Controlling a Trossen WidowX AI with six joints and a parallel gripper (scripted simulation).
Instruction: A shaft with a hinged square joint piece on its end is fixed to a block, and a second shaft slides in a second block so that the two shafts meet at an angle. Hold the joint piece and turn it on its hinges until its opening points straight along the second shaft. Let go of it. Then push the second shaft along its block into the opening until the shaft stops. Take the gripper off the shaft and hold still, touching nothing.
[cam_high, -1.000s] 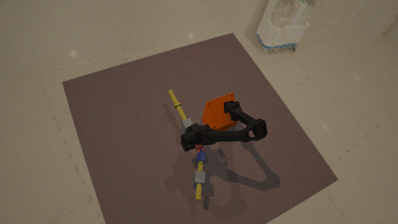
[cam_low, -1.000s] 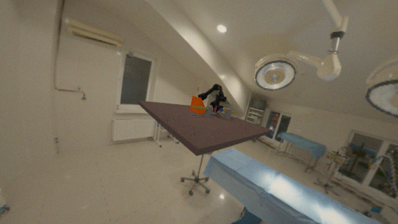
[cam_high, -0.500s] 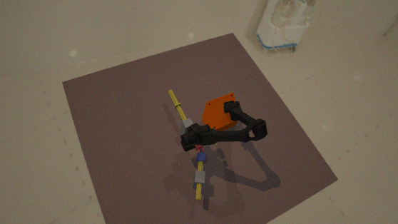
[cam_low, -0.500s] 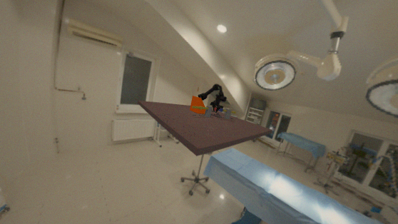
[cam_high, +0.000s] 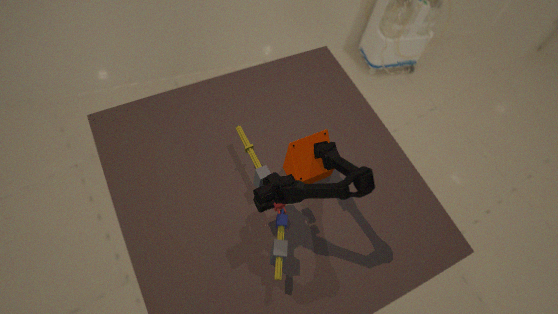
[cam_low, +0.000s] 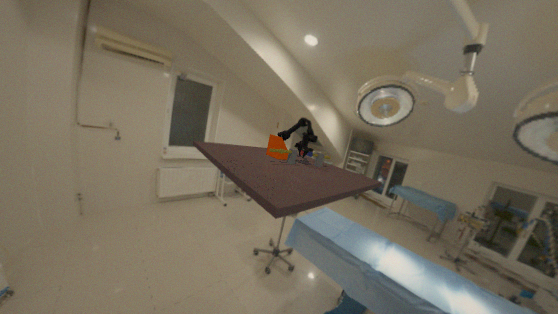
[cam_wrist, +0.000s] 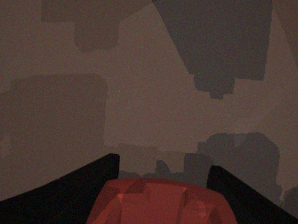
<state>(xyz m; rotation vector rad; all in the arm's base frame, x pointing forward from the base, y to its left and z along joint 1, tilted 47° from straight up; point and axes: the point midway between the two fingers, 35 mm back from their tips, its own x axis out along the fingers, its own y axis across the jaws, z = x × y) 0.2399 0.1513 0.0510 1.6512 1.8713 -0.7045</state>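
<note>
Now: gripper tip 40 mm below the red square joint piece and 20 mm to the right of it.
</note>
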